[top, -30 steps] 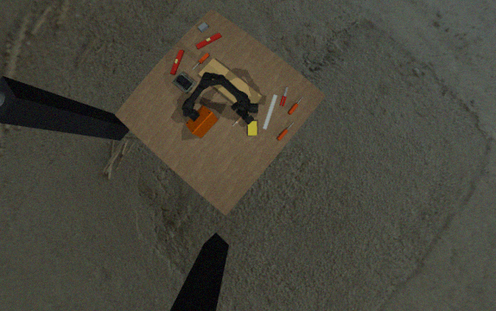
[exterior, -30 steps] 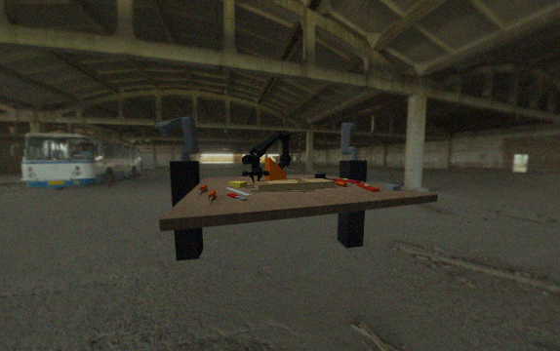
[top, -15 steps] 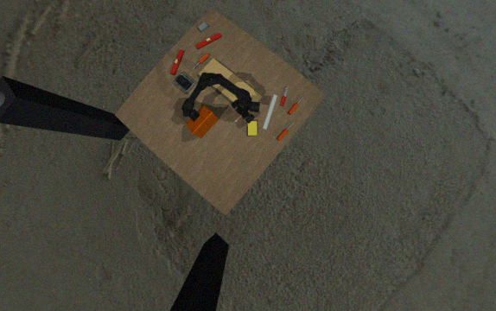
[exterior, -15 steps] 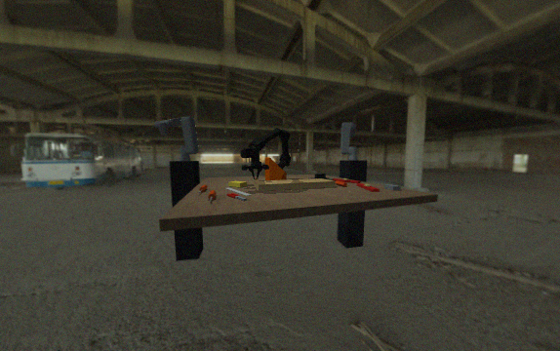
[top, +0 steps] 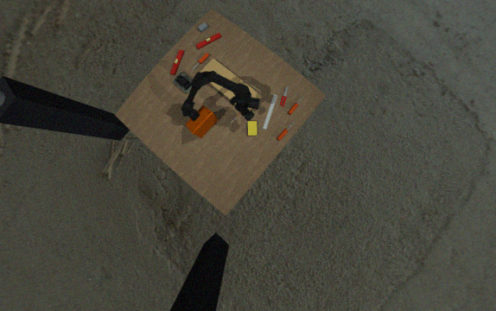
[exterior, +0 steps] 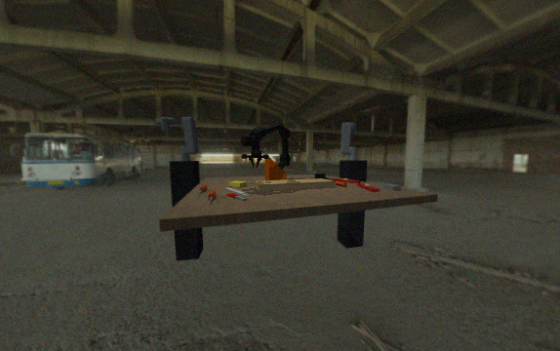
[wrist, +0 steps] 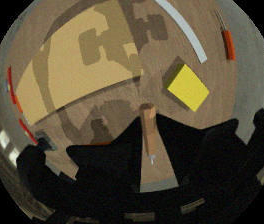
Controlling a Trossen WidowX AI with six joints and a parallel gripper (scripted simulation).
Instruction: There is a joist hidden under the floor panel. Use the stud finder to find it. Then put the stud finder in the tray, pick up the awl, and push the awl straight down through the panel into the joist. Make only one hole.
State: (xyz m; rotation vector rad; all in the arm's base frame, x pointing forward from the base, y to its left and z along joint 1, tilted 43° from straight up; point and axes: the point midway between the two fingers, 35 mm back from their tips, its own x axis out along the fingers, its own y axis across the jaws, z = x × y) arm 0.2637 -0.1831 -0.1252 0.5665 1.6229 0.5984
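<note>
Now: gripper tip 60 mm past the awl. The rest, counted from my gripper tip: grey tray: 550 mm to the left, 130 mm behind, 110 mm below; white ruler: 190 mm ahead, 120 mm to the right, 120 mm below; yellow stud finder: 120 mm to the right, 110 mm below, 10 mm behind.
</note>
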